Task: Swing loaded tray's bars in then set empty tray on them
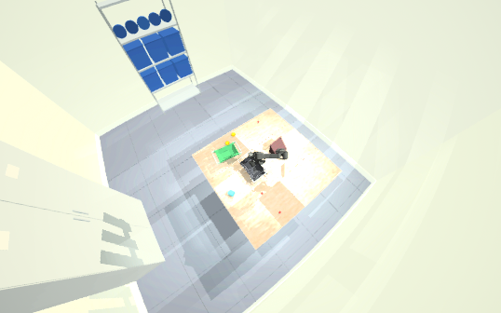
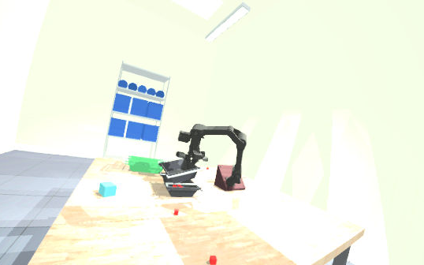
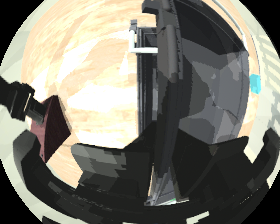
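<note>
Right now my gripper tip is 70 mm short of the dark tray, 10 mm to the left of it and 10 mm below it. Round my gripper tip: cyan cube: 410 mm ahead, 30 mm to the left, 90 mm below.
</note>
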